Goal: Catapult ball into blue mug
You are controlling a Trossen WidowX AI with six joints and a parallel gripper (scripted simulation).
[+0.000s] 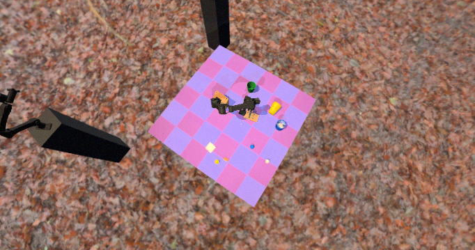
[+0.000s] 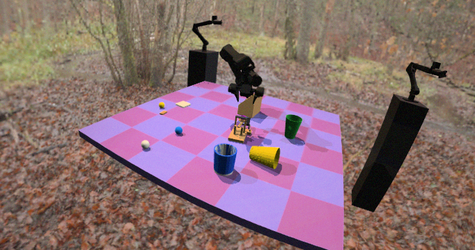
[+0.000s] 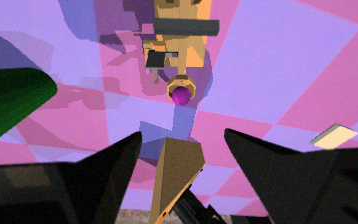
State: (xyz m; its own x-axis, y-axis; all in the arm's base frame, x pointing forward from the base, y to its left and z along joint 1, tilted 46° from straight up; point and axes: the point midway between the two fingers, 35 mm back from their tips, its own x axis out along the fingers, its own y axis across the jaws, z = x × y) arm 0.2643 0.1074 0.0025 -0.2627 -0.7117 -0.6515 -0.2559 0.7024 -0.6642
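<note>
My gripper tip is now 9 cm above the small ball. Round my gripper tip: green cup (8 cm behind, 27 cm to the left, 13 cm below); then blue ball (28 cm ahead, 23 cm to the right, 14 cm below); then wooden catapult (6 cm ahead, 3 cm to the left, 10 cm below).
</note>
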